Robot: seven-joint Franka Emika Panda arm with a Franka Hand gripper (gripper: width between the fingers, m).
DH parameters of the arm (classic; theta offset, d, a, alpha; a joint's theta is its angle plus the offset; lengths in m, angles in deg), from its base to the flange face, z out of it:
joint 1: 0 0.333 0 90
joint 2: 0 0 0 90
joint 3: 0 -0.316 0.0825 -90
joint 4: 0 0 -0.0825 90
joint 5: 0 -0.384 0 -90
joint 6: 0 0 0.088 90
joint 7: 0 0.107 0 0
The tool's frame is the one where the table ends.
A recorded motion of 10 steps. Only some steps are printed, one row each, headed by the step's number.
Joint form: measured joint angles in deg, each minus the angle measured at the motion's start. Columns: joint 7, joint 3, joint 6, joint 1, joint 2, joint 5, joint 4.
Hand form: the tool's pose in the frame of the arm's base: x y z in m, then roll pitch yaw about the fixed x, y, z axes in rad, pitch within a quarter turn. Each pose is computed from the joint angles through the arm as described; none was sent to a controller.
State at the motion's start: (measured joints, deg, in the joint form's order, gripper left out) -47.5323 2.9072 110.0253 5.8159 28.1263 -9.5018 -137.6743
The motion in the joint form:
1: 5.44 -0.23 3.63 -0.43 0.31 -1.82 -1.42
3: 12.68 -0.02 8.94 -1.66 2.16 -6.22 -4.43
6: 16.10 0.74 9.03 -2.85 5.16 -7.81 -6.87
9: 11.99 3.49 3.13 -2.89 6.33 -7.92 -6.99
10: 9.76 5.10 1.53 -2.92 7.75 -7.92 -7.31
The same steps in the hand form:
1: 0.4034 0.0302 0.4908 -3.0157 -0.1703 0.7013
3: 0.4000 0.0215 0.4880 -2.9684 -0.2452 0.4956
6: 0.3860 0.0091 0.4882 -2.9249 -0.2578 0.3866
9: 0.3730 -0.0058 0.4852 -2.8689 -0.2192 0.4334
10: 0.3655 -0.0156 0.4888 -2.8539 -0.2326 0.4532

